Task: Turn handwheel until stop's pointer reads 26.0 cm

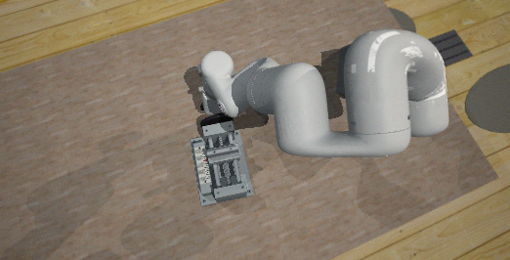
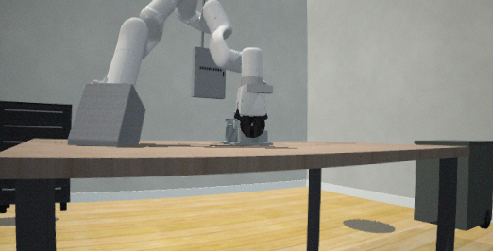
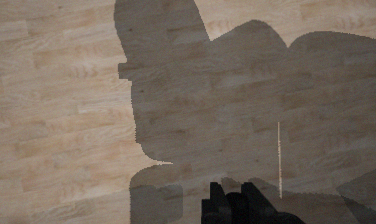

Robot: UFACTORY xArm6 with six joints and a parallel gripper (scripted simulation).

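The handwheel is 20 mm to the left of my hand. From my hand the other things lie so: stop carriage: 140 mm to the left, 40 mm above, 30 mm ahead.
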